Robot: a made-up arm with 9 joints.
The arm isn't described. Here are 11 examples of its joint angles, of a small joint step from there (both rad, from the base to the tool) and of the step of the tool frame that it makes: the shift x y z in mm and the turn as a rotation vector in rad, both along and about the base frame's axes.
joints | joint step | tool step
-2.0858 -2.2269 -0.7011 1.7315 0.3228 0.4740 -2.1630 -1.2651 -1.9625 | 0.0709 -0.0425 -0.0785 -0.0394 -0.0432 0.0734 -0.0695 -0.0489 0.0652 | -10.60 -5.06 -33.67 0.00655 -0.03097 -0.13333
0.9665 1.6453 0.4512 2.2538 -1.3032 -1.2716 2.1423 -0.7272 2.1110 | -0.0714 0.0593 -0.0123 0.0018 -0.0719 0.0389 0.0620 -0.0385 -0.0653 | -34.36 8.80 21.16 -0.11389 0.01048 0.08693
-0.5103 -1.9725 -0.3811 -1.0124 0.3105 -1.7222 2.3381 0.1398 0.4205 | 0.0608 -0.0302 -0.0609 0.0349 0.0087 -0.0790 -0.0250 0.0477 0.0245 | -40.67 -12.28 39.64 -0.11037 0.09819 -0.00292
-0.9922 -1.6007 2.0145 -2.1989 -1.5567 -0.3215 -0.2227 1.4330 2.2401 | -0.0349 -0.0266 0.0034 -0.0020 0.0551 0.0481 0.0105 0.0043 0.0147 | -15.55 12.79 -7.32 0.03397 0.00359 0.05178
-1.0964 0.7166 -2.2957 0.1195 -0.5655 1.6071 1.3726 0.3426 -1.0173 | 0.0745 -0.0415 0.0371 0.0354 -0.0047 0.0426 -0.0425 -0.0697 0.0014 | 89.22 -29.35 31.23 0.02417 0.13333 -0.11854
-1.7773 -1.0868 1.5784 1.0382 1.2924 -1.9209 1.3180 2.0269 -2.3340 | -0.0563 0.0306 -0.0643 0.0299 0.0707 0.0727 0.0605 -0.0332 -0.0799 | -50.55 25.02 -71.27 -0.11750 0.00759 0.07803
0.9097 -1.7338 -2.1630 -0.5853 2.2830 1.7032 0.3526 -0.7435 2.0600 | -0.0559 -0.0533 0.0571 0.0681 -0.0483 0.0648 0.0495 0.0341 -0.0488 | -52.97 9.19 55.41 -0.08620 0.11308 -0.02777
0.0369 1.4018 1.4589 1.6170 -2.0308 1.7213 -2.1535 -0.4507 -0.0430 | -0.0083 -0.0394 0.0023 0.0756 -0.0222 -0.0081 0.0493 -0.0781 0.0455 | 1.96 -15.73 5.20 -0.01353 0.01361 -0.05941
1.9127 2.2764 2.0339 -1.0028 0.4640 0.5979 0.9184 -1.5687 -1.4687 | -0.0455 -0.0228 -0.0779 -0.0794 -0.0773 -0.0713 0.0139 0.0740 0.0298 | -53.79 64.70 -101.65 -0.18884 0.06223 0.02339
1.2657 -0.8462 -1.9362 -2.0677 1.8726 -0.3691 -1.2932 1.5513 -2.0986 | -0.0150 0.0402 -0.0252 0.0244 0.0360 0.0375 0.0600 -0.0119 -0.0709 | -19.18 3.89 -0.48 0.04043 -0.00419 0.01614
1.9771 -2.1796 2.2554 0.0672 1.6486 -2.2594 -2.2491 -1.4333 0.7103 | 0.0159 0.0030 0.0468 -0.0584 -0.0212 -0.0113 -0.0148 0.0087 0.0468 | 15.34 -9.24 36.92 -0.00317 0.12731 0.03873
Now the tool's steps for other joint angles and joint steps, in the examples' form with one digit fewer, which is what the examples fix.
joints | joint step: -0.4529 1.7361 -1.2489 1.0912 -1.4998 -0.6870 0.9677 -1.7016 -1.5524 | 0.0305 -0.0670 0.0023 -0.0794 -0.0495 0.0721 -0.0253 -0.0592 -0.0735
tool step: 20.0 18.9 -55.0 -0.0170 0.0218 0.0382
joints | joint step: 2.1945 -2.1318 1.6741 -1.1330 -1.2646 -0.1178 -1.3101 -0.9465 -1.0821 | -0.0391 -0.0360 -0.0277 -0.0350 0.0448 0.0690 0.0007 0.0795 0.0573
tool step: -37.6 43.2 18.6 0.0701 -0.0344 0.0847
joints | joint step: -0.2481 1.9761 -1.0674 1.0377 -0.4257 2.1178 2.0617 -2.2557 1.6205 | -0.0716 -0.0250 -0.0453 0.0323 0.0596 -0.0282 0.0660 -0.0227 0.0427
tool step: 70.4 -8.9 34.1 0.1439 -0.0170 -0.0818
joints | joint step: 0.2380 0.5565 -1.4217 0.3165 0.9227 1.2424 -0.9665 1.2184 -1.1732 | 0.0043 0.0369 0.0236 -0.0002 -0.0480 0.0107 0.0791 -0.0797 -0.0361
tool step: 21.3 32.4 -5.7 -0.0865 -0.0142 0.1746
